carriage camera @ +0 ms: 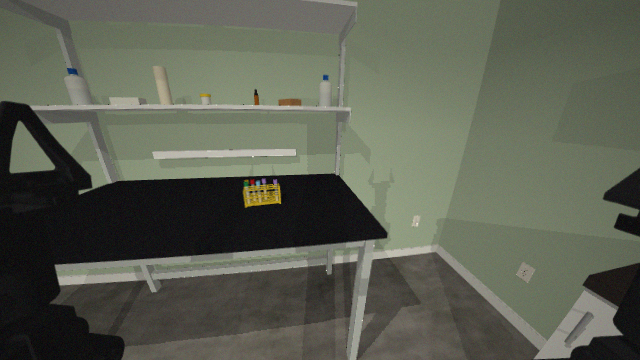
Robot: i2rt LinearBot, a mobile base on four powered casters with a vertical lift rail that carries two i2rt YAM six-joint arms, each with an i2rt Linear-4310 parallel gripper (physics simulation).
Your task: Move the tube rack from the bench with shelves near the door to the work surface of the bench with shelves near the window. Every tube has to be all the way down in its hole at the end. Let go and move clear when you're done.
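Places are measured from the left arm's base along level axes (x left, y up, z ahead), in millimetres.
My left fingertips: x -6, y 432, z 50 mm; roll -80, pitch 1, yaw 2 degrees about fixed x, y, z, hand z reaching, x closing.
Observation:
For each thing: its top centre in the pictures, then the offset to it from my left fingertips. "spot": a spot on its surface instead. Level surfaces: height alone.
- yellow tube rack at its top centre: (pixel 262 187) dy -332, dx -10, dz +647 mm
- bench with shelves, surface height: dy -416 mm
- shelf at its surface level: dy +24 mm
- tall roll at its top centre: (pixel 159 67) dy +218, dx +516, dz +802 mm
- bench leg at a spot on its surface: (pixel 361 300) spot: dy -804, dx -494, dz +453 mm
The yellow tube rack (pixel 262 201) stands upright on the black top of a bench with shelves (pixel 200 222), right of the middle and toward the back. Several tubes stand in it, with green, red, blue and purple caps; a gap shows before the rightmost purple one. How deep each tube sits is too small to tell. My left gripper (pixel 84 186) is at the left edge, open and away from the rack. My right gripper (pixel 616 209) is partly in view at the right edge, open and far from the rack. The other bench with shelves does not show.
The shelf (pixel 225 108) above the bench holds bottles (pixel 78 90) (pixel 325 93), a tall roll (pixel 162 86), a small jar and boxes. A bench leg (pixel 361 300) stands at the front right corner. A white cabinet (pixel 565 325) with a dark top is at the lower right.

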